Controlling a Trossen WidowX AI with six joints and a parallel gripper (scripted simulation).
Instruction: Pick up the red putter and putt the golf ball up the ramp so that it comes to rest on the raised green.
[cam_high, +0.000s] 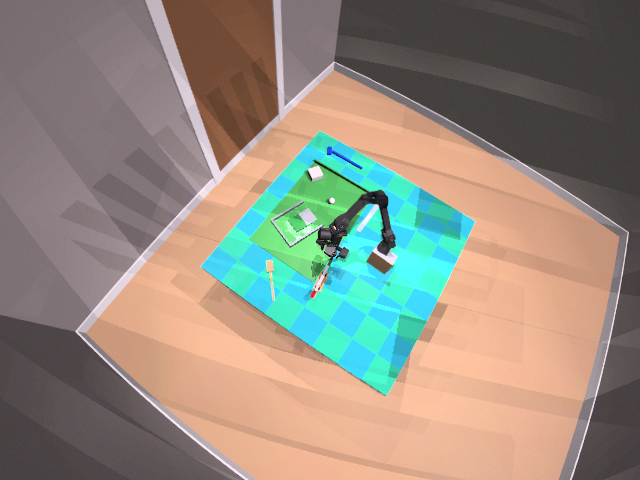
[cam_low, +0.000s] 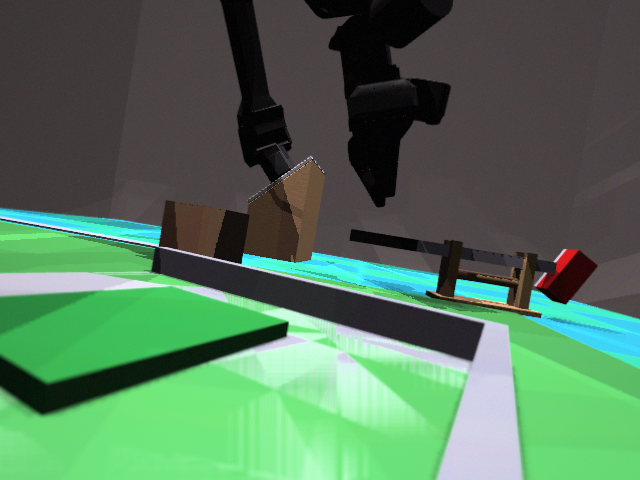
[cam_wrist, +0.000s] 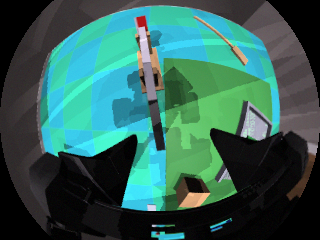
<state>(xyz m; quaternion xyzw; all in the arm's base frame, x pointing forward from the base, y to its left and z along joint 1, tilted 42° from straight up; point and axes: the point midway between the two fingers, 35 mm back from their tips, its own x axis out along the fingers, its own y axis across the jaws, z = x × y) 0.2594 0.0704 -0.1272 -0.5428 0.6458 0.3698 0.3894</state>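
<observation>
Right now the brown block is 19 cm to the right of my gripper tip, 7 cm below it and 4 cm ahead of it. The rest, counted from my gripper tip: white golf ball: 37 cm to the right, 16 cm ahead, 8 cm below; red putter: 12 cm to the left, 5 cm below, 3 cm behind; rack: 14 cm to the left, 7 cm below, 2 cm behind.
</observation>
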